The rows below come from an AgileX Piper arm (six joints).
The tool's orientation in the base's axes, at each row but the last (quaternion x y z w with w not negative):
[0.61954, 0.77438, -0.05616, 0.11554]
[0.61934, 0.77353, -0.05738, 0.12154]
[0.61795, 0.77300, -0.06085, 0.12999]
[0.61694, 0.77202, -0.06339, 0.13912]
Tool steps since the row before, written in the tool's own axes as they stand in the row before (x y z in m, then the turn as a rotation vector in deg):
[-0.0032, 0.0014, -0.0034, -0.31, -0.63, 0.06]
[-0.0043, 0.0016, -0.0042, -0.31, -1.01, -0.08]
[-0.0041, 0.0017, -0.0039, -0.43, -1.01, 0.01]
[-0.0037, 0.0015, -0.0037, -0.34, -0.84, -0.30]
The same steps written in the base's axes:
[0.0016, -0.0019, 0.0042, -0.54, -0.45, -0.02]
[0.0019, -0.0027, 0.0053, -0.93, -0.50, 0.10]
[0.0020, -0.0025, 0.0050, -0.89, -0.64, 0.04]
[0.0017, -0.0021, 0.0047, -0.79, -0.43, 0.32]

